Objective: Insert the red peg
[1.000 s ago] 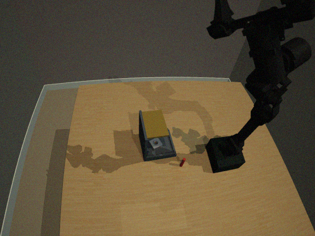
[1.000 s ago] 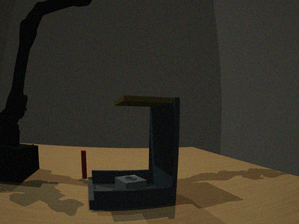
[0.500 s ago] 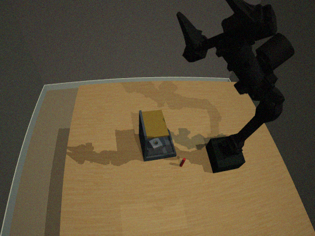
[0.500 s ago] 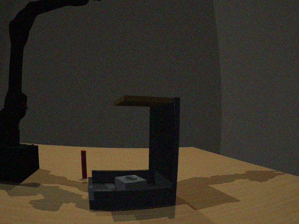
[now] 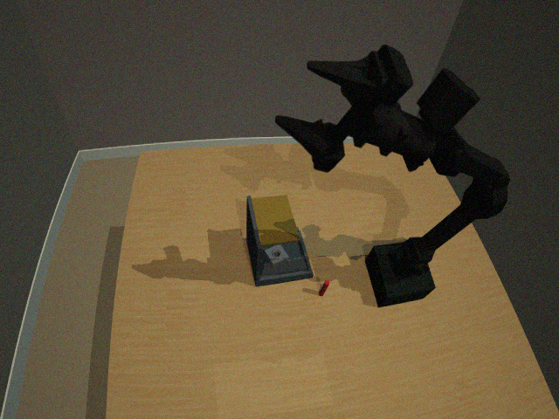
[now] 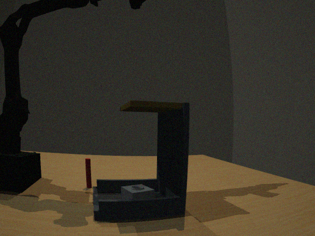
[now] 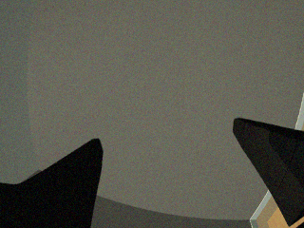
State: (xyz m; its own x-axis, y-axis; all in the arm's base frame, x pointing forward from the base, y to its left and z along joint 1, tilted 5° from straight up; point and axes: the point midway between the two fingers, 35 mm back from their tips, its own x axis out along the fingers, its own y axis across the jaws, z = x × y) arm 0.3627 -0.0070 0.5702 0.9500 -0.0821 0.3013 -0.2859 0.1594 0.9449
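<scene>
Now: the red peg 61 cm below my gripper tip, 17 cm behind it and 3 cm to the right of it. The rest, counted from my gripper tip: back wall (54 cm below, 15 cm to the right, 2 cm ahead); then yellow roof (44 cm below, 15 cm to the right, 4 cm behind).
</scene>
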